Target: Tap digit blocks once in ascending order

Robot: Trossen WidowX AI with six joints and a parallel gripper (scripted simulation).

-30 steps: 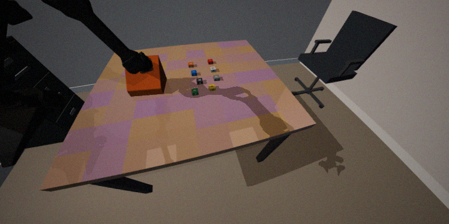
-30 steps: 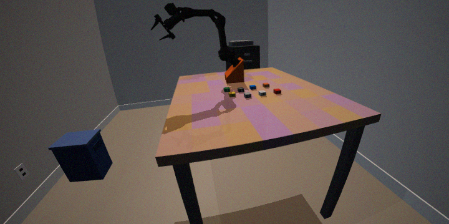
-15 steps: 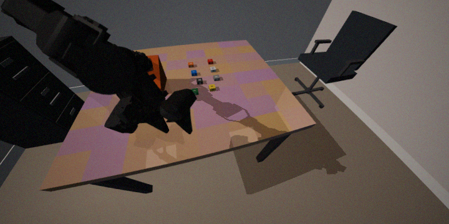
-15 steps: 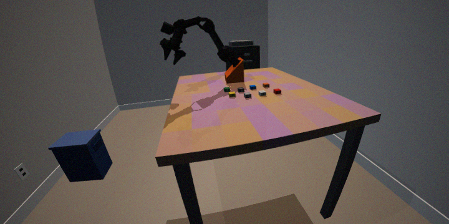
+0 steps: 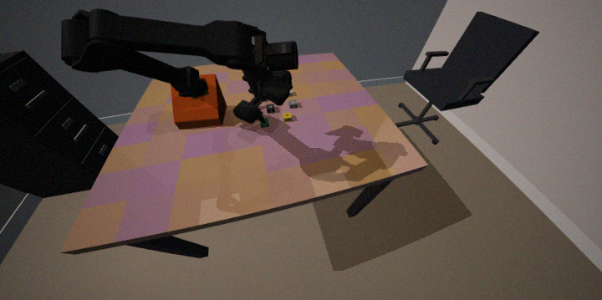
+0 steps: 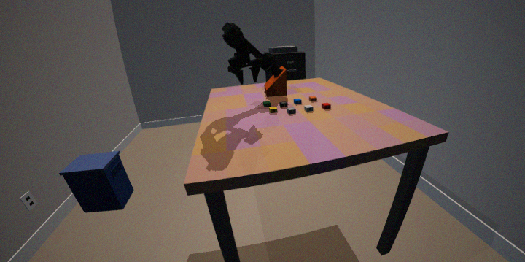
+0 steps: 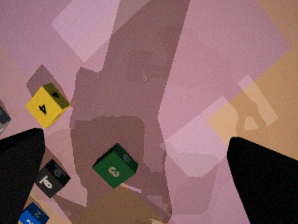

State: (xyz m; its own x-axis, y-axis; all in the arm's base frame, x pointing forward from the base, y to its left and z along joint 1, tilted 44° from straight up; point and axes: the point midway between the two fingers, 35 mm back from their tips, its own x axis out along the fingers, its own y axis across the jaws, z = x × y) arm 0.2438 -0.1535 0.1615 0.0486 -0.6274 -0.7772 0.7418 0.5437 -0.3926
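Right now my gripper tip is 17 cm to the right of the grey block, 12 cm above it and 11 cm short of it. Also, from my gripper tip: yellow block: 12 cm below, 10 cm to the left, 7 cm ahead; then green block: 12 cm below, 9 cm to the left, 3 cm behind; then dark block: 17 cm to the left, 12 cm below, 1 cm ahead.
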